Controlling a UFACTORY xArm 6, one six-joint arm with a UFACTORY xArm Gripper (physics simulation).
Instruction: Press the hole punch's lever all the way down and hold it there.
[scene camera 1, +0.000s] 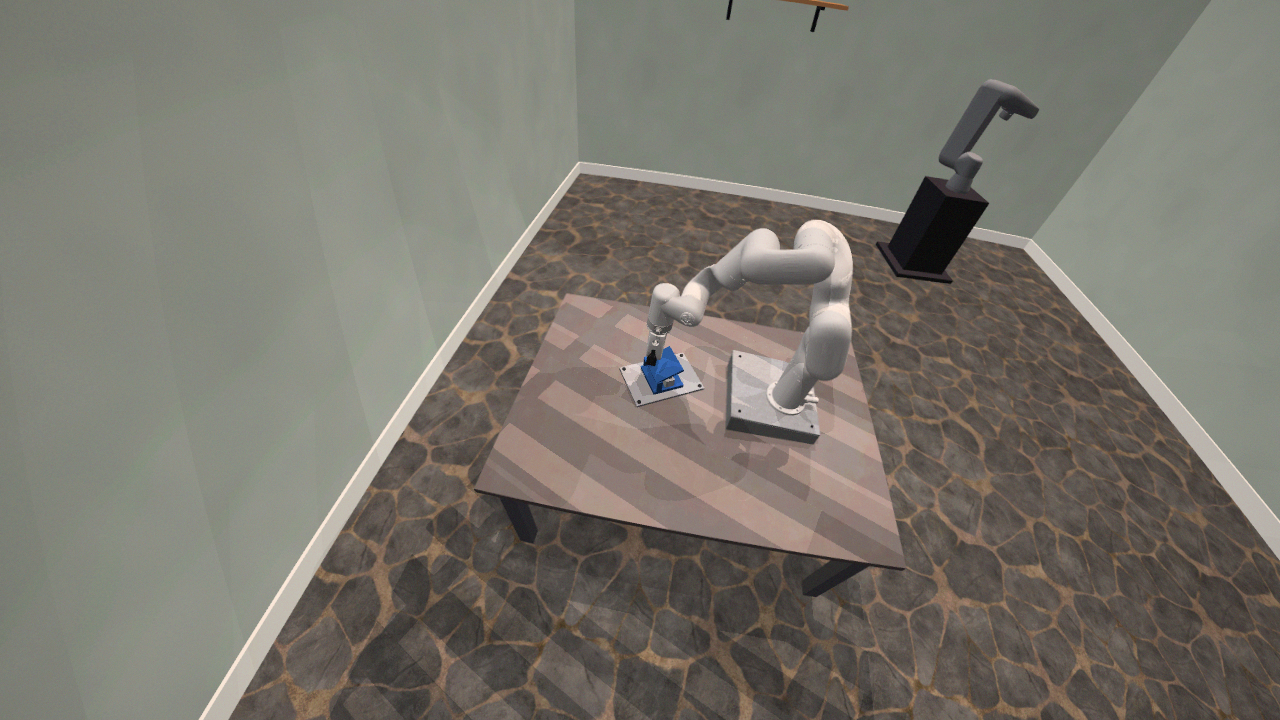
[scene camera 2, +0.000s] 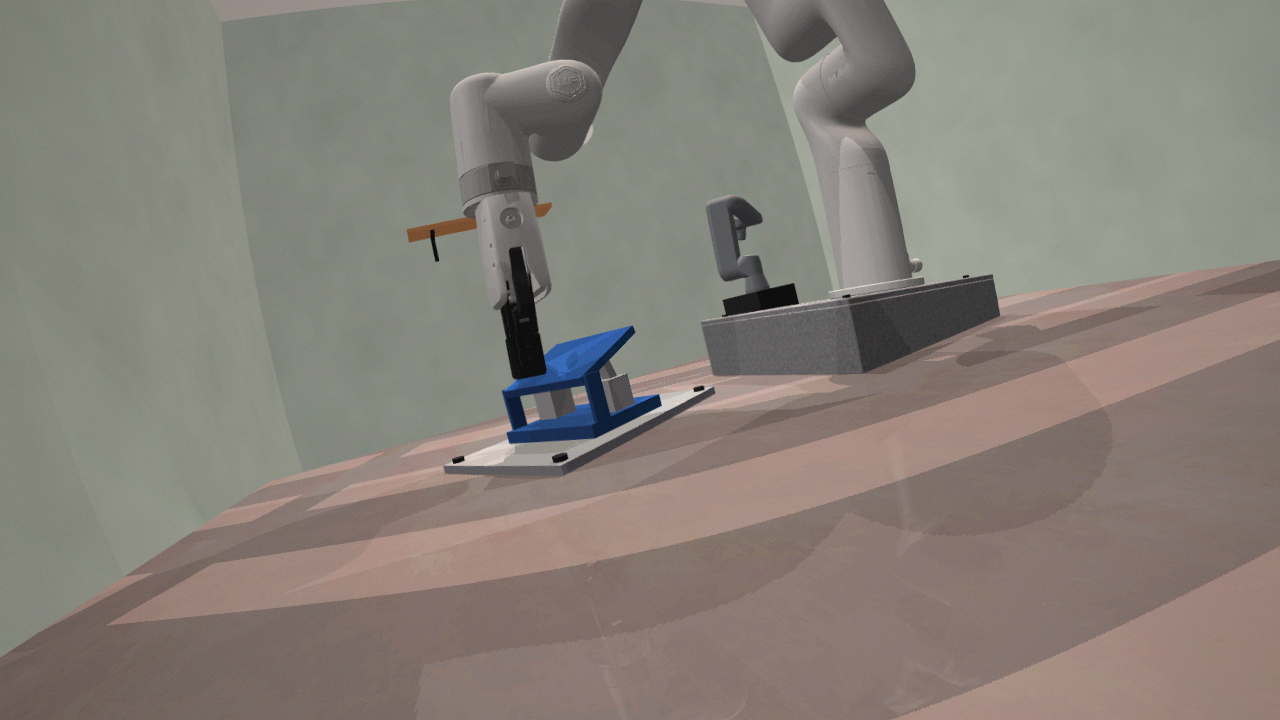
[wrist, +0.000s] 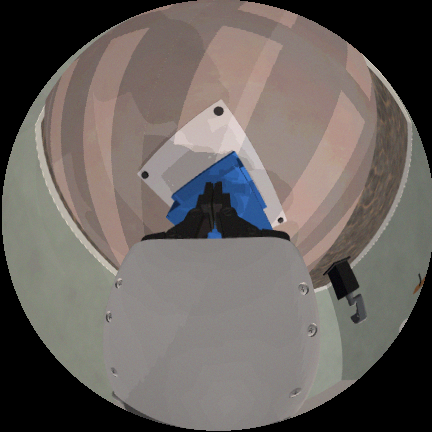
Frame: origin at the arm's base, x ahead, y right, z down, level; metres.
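Where they show: gripper, between the fingertips: (scene camera 1: 650, 363) (scene camera 2: 529, 376) (wrist: 214, 193); arm's base, origin of its link: (scene camera 1: 785, 398) (scene camera 2: 876, 291).
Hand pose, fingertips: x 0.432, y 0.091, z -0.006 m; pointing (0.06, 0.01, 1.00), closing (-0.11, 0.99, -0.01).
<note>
Each offset is from my fingertips to the centre of the thing. "spot": to the spot under its first point. Level surfaces: height alone.
The blue hole punch @(spot: dx -0.045, dy -0.055, dz +0.049 m) (scene camera 1: 662, 387) (scene camera 2: 553, 429) stands on a pale plate @(dx -0.042, dy -0.003, dz +0.063 m) (scene camera 1: 631, 385) (scene camera 2: 501, 454) (wrist: 220, 130). Its blue lever @(dx -0.042, dy -0.003, dz -0.004 m) (scene camera 1: 667, 365) (scene camera 2: 595, 354) (wrist: 246, 192) slopes steeply in scene camera 2: the right end is high, well above the pale grey blocks, and the left end is low. My gripper (scene camera 1: 650, 361) (scene camera 2: 529, 374) (wrist: 214, 193) is shut and empty, pointing down at the lever's low end. The fingertips overlap the lever in the wrist view. They look at or very near its surface; exact contact cannot be told.
The robot's grey base block (scene camera 1: 771, 416) (scene camera 2: 783, 349) stands on the table @(dz +0.069 m) (scene camera 1: 626, 474) (scene camera 2: 805, 582), to the right of the punch. Black screws mark the plate's corners. A second grey arm (scene camera 1: 975, 120) on a black pedestal (scene camera 1: 938, 223) stands on the floor beyond the table.
</note>
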